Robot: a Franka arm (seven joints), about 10 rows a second.
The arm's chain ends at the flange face. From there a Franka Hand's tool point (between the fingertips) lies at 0.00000 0.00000 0.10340 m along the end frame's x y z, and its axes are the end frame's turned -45 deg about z.
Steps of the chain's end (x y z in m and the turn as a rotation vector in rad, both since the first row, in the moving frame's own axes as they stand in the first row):
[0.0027 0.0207 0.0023 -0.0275 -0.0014 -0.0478]
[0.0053 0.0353 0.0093 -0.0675 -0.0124 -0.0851]
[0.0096 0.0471 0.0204 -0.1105 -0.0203 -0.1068]
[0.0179 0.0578 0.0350 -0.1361 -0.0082 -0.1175]
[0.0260 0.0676 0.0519 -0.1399 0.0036 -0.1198]
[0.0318 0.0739 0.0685 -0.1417 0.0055 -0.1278]
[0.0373 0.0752 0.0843 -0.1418 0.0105 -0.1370]
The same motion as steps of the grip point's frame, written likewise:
[-0.0148 0.0185 0.0023 -0.0185 -0.0204 -0.0478]
[-0.0269 0.0330 0.0091 -0.0390 -0.0565 -0.0851]
[-0.0357 0.0472 0.0197 -0.0638 -0.0925 -0.1068]
[-0.0382 0.0634 0.0340 -0.0904 -0.1020 -0.1175]
[-0.0387 0.0772 0.0509 -0.1015 -0.0964 -0.1198]
[-0.0390 0.0861 0.0675 -0.1041 -0.0963 -0.1278]
[-0.0356 0.0913 0.0833 -0.1077 -0.0928 -0.1370]

